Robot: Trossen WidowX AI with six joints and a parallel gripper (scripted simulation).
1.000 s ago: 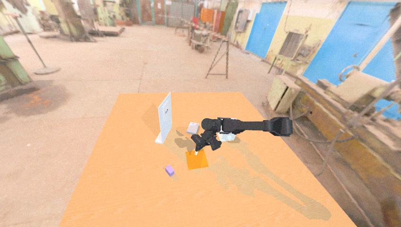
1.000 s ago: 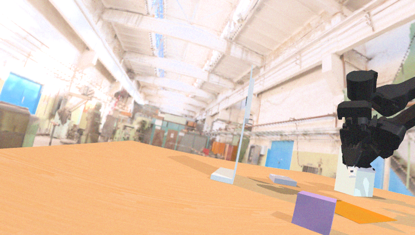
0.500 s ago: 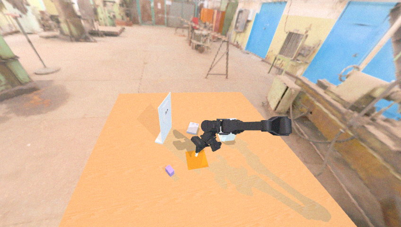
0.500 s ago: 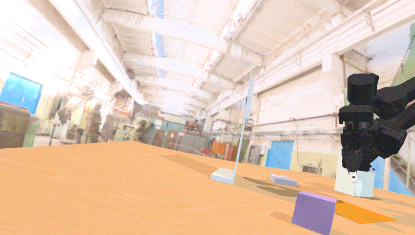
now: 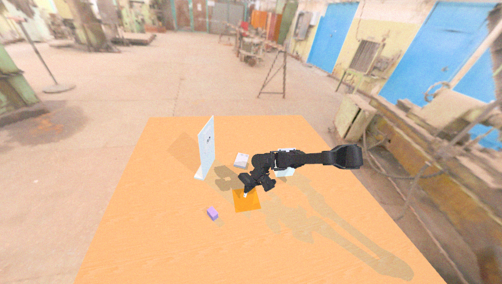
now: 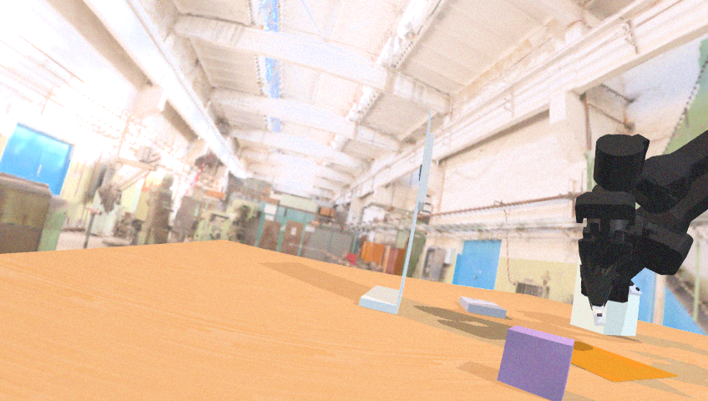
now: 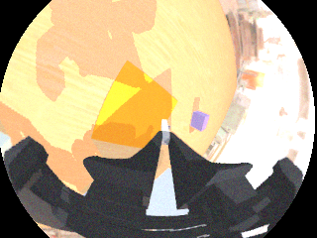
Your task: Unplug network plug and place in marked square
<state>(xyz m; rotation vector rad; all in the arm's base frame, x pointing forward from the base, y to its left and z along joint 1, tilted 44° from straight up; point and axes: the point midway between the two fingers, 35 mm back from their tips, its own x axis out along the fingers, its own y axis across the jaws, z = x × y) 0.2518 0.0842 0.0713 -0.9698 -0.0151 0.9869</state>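
Now: the marked square 60 mm below my gripper tip and 10 mm behind it. Round my gripper tip: purple block 160 mm ahead, 50 mm to the left, 40 mm below; flat grey block 250 mm to the right, 50 mm below, 50 mm behind; network plug right at my gripper tip.
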